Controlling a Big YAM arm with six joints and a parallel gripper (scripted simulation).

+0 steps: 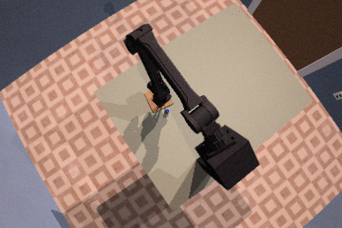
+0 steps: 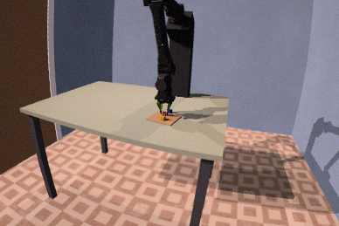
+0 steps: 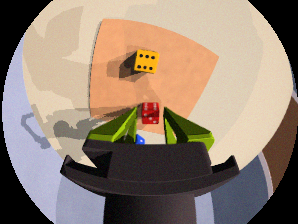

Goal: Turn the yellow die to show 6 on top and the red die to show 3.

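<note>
The red die lies 1 cm below my hand. Also, from my hand: yellow die 5 cm ahead, 3 cm to the left, 1 cm below; then blue die 7 cm behind, 1 cm to the right, 1 cm below; then orange mat 2 cm ahead, 2 cm to the left, 2 cm below.
</note>
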